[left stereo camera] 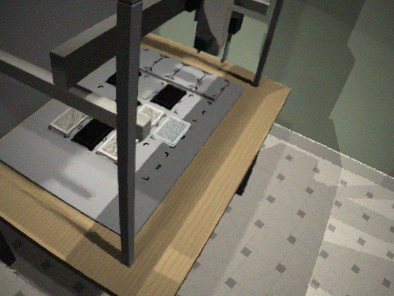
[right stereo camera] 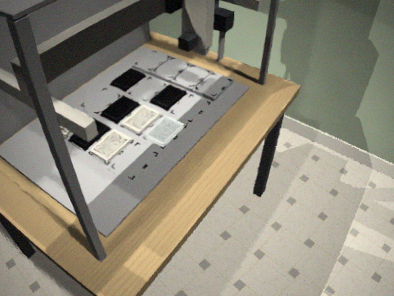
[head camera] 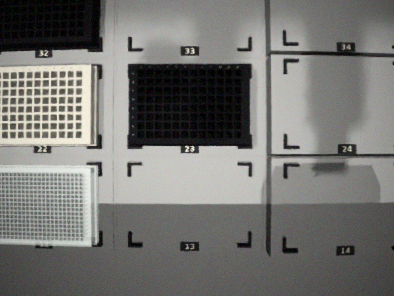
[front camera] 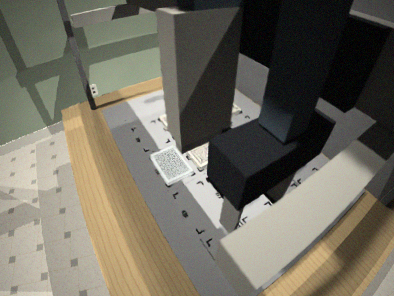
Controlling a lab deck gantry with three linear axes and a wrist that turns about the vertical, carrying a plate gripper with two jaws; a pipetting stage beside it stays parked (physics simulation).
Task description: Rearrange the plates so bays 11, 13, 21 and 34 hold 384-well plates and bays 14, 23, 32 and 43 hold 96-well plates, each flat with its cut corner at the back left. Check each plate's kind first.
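Places are measured from the robot's base along level axes (x ahead, y left, z up), in centimetres.
Pixels of known places: gripper, fingertip midpoint: (left stereo camera: pixel 211 56) (right stereo camera: pixel 208 55) (front camera: pixel 250 212); robot's base, link origin: (left stereo camera: pixel 146 179) (right stereo camera: pixel 131 178) (front camera: pixel 132 129).
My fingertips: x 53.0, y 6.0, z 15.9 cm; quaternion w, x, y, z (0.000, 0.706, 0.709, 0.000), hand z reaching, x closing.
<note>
Ahead of a thing's pixels: the offset from my fingertips to its top centre. Level surfaces: height alone.
My gripper (front camera: pixel 254 212) (left stereo camera: pixel 224 59) (right stereo camera: pixel 221 57) is open and empty, above the right side of the deck. In the head view, bay 12 holds a pale clear 384-well plate {dx -30.2, dy -1.7, dz -14.5 cm} (head camera: pixel 45 206), bay 22 a cream 96-well plate {dx -30.2, dy +9.0, dz -14.5 cm} (head camera: pixel 42 105), bay 23 a black 96-well plate {dx -13.8, dy +9.0, dz -14.5 cm} (head camera: pixel 190 106), and bay 32 a black 96-well plate {dx -30.2, dy +19.7, dz -14.5 cm} (head camera: pixel 45 22), partly cut off. Bays 13, 14, 24 and 33 are empty. Cream plates (right stereo camera: pixel 110 145) (left stereo camera: pixel 70 120) are in bays 21 and 41, black plates (right stereo camera: pixel 90 134) {dx -13.8, dy +30.4, dz -14.5 cm} (right stereo camera: pixel 127 79) in 31 and 43; their wells are too small to tell.
The parked pipetting stage (front camera: pixel 200 75) blocks part of the front view. A beige beam (front camera: pixel 305 215) crosses the front right. Raised tiles {dz -14.5 cm} (head camera: pixel 332 105) with dark edges carry the right-hand bays. A dark frame post (left stereo camera: pixel 126 150) hides part of the deck.
</note>
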